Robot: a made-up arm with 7 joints.
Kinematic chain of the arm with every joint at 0, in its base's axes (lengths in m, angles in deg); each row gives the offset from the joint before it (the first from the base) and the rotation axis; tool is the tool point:
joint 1: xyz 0 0 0.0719 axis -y
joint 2: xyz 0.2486 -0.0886 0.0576 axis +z
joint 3: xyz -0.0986 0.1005 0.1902 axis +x
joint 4: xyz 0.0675 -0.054 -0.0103 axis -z
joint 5: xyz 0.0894 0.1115 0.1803 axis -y
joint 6: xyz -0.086 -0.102 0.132 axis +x
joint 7: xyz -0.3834 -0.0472 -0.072 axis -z
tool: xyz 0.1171 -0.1 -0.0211
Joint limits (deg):
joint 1: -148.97..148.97
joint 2: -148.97..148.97
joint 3: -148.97..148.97
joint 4: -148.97..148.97
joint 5: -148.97..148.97
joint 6: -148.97..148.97
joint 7: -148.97..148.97
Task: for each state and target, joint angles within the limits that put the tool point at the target. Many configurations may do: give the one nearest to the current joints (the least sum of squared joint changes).
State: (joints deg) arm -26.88 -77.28 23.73 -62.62 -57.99 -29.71 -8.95
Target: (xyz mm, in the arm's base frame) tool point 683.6 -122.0 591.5
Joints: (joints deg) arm -24.85 -60.01 -6.07 -71.91 -66.95 -30.58 -19.91
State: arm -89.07 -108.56 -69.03 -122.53 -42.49 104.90 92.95
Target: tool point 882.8 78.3 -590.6
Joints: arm -84.56 -82.45 -68.53 -106.08 -46.60 111.39 89.42
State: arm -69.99 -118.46 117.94 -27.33 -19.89 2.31 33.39
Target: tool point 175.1 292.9 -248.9
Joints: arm -54.47 -121.01 106.37 0.21 -12.55 10.33 44.26
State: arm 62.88 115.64 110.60 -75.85 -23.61 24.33 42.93
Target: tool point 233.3 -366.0 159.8
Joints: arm 67.42 123.81 126.62 -53.22 -6.87 38.10 48.93
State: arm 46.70 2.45 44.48 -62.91 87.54 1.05 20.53
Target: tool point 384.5 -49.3 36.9
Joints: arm 5.94 -10.66 33.65 -64.00 79.84 -13.28 38.37
